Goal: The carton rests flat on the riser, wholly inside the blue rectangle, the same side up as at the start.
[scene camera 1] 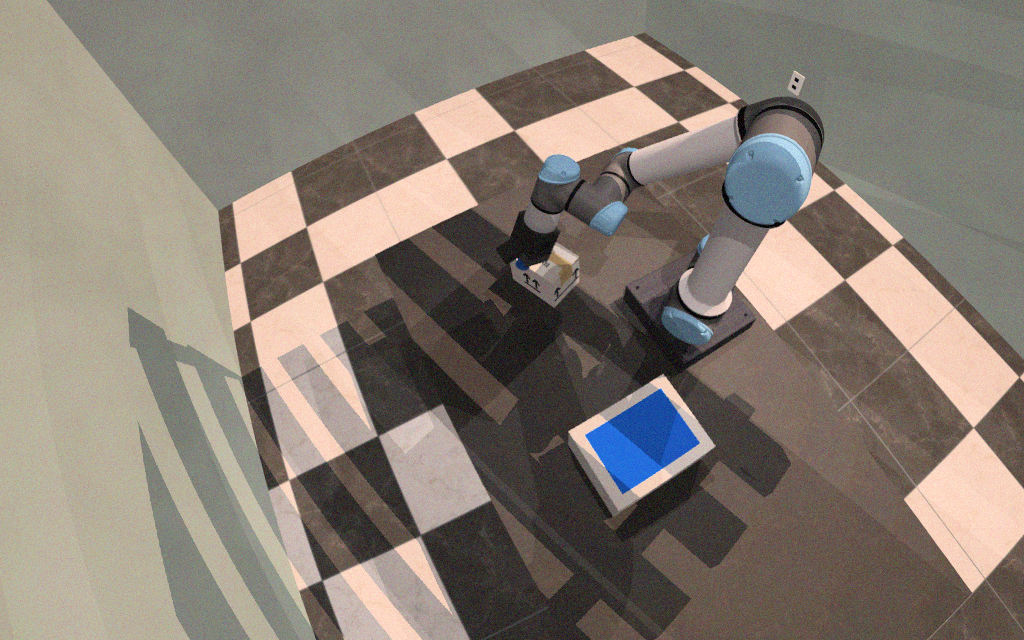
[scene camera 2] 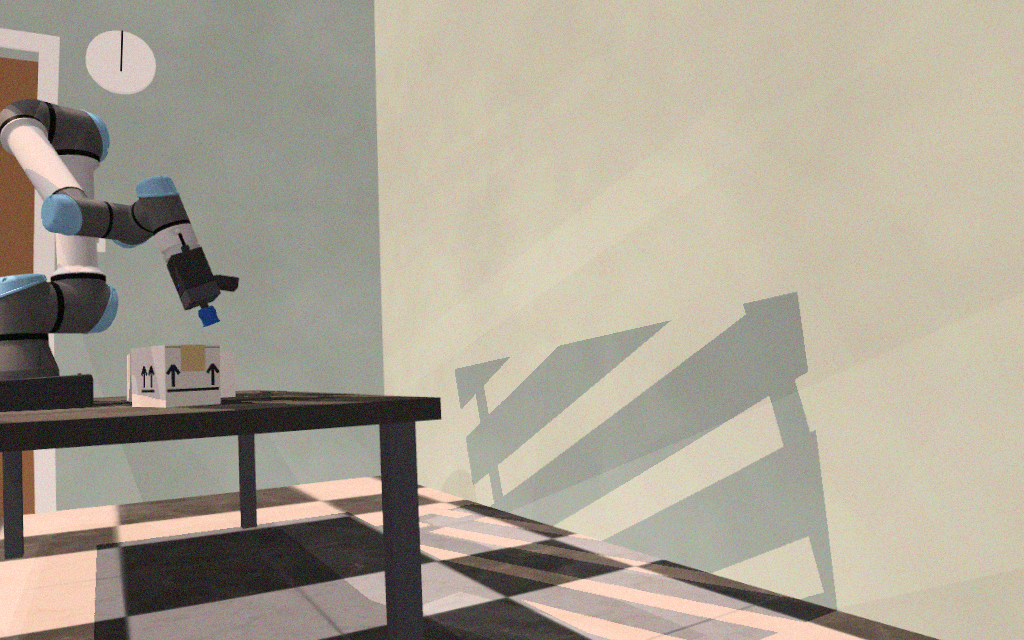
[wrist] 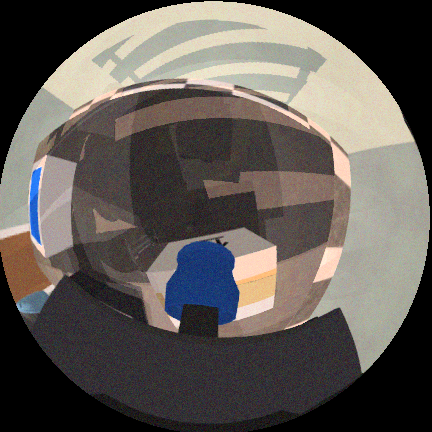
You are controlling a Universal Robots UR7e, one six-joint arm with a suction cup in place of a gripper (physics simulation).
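Seen in the pictures: hand at its tool point: [scene camera 1: 522, 264] [scene camera 2: 211, 323] [wrist: 205, 264]; arm's base at its link origin: [scene camera 2: 20, 381].
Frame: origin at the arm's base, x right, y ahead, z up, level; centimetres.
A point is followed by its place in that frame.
The white carton [scene camera 1: 545, 290] {x 25.2, y 31.3, z 0.0 cm} [scene camera 2: 192, 382] {x 38.6, y 29.5, z -1.6 cm} [wrist: 257, 260] {x 34.9, y 33.1, z 5.5 cm} stands upright on the table [scene camera 2: 317, 419] {x 68.9, y 43.8, z -8.3 cm}, with printed arrows pointing up and tan tape over its top. My gripper, a blue suction cup [scene camera 1: 521, 264] [scene camera 2: 208, 316] [wrist: 206, 255], is tilted above the carton, with a visible gap between them in scene camera 2, and holds nothing. The cup hides part of the carton in the wrist view. The white riser [scene camera 1: 597, 467] {x -20.7, y 47.0, z 6.0 cm} [scene camera 2: 228, 373] {x -10.8, y 46.2, z 0.2 cm} [wrist: 57, 200] {x -11.1, y 36.9, z -0.6 cm} bears the blue rectangle [scene camera 1: 641, 441] {x -21.3, y 36.2, z 6.0 cm} [wrist: 35, 205] on its top. The carton is off the riser and mostly hides it in scene camera 2.
The arm's dark base plate [scene camera 1: 641, 305] {x 7.3, y 13.6, z 0.7 cm} [scene camera 2: 71, 390] {x 14.2, y 9.7, z -2.3 cm} stands beside the stretch between carton and riser. Shadows fall across the table and floor. The table edge [scene camera 2: 407, 409] {x 69.7, y 59.4, z -7.7 cm} shows at the right in scene camera 2.
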